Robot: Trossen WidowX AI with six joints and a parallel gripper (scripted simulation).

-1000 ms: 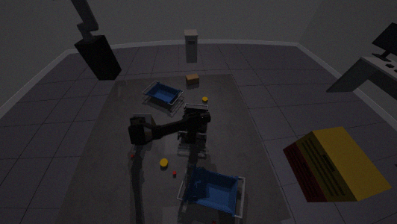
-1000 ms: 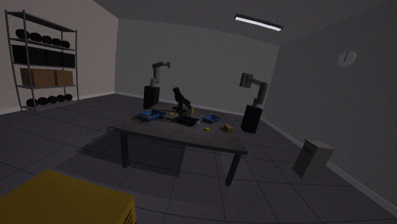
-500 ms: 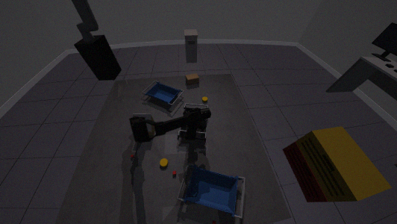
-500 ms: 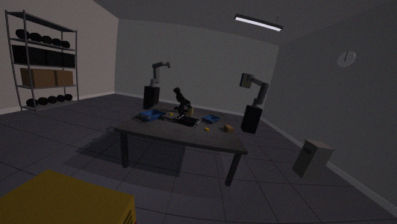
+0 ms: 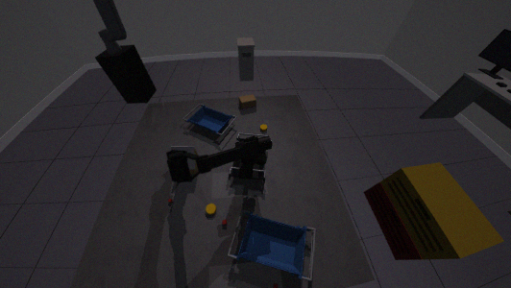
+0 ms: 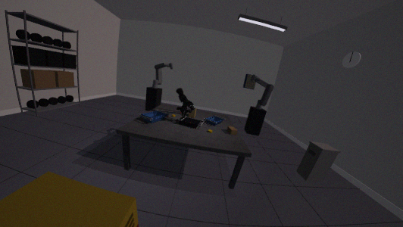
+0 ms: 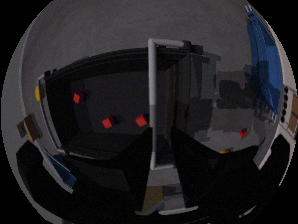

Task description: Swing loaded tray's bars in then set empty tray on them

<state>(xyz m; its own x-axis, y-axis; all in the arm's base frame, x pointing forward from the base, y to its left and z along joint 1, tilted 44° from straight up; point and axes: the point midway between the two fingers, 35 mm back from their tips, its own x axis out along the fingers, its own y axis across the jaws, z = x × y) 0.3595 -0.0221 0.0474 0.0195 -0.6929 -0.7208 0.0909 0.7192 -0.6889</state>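
Now: gripper tip 40 cm to the right of the blue tray, 28 cm past it and 5 cm above it. From my gripper tip the other things lie so: brown box (64 cm to the left, 6 cm below, 3 cm behind).
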